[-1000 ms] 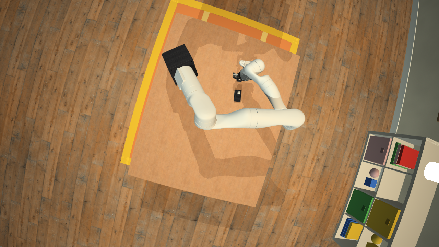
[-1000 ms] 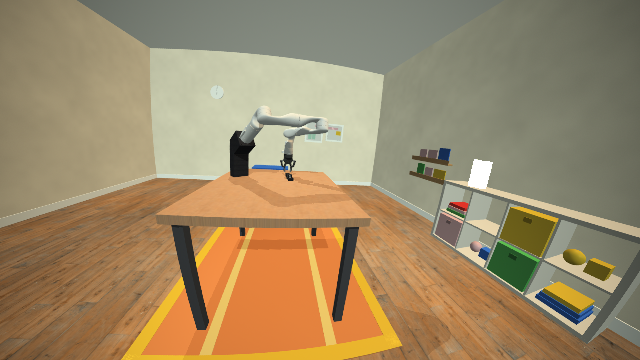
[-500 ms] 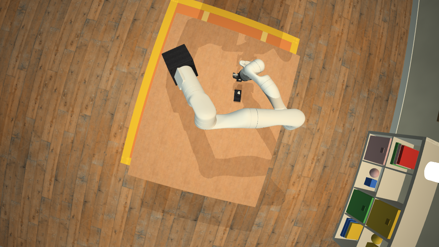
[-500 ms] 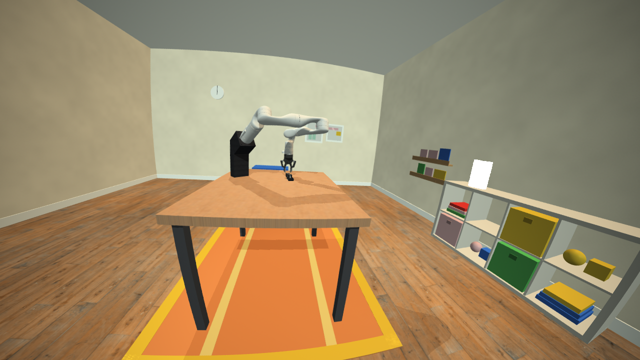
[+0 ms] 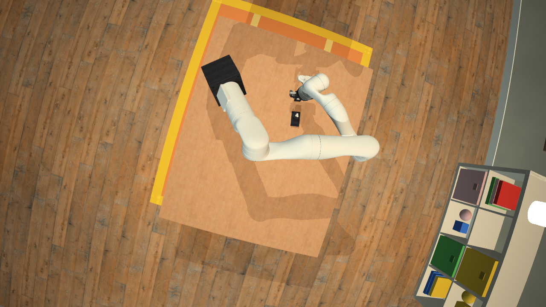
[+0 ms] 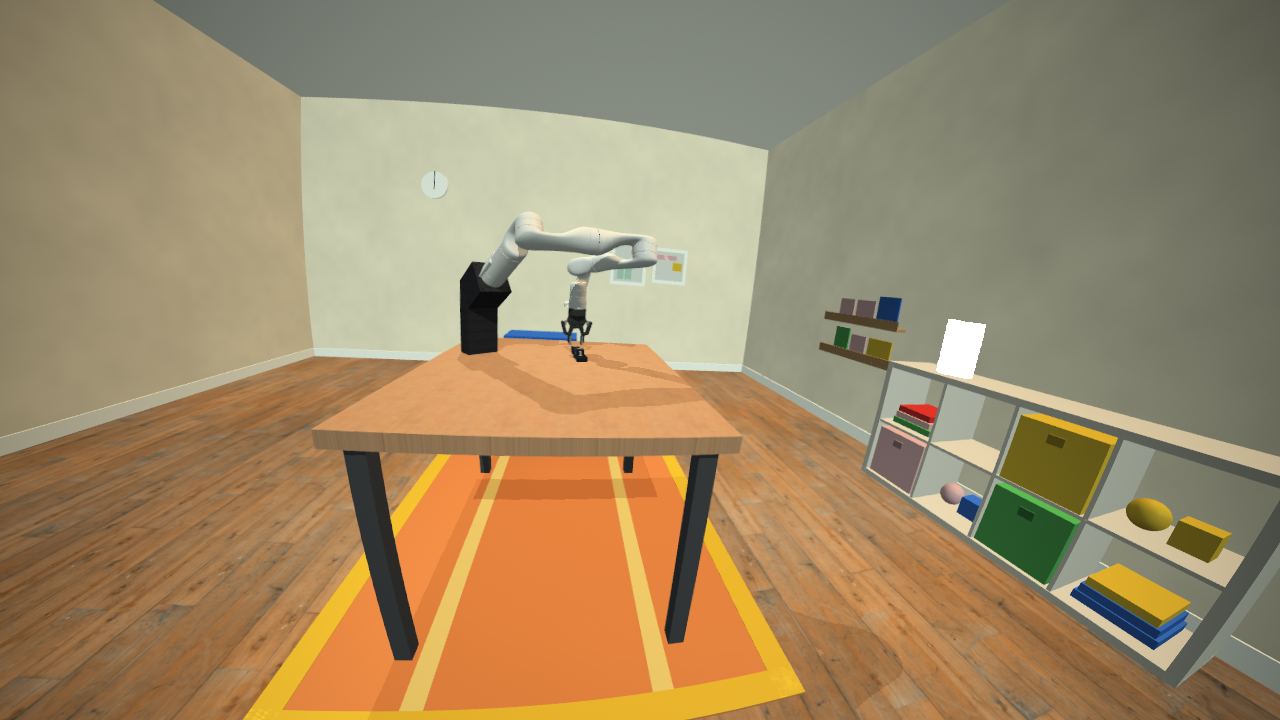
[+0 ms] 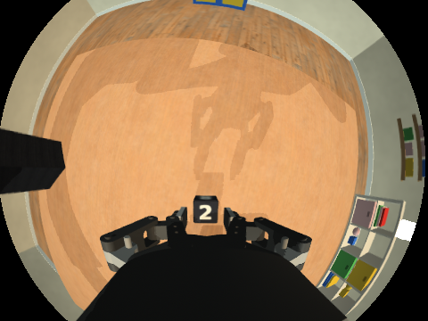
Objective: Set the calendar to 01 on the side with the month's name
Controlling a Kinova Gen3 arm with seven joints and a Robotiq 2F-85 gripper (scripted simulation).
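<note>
Now: the black digit cube 4 cm below my hand. From my hand the other things lie so: black calendar tray 2 cm behind, 11 cm to the right, 5 cm below.
</note>
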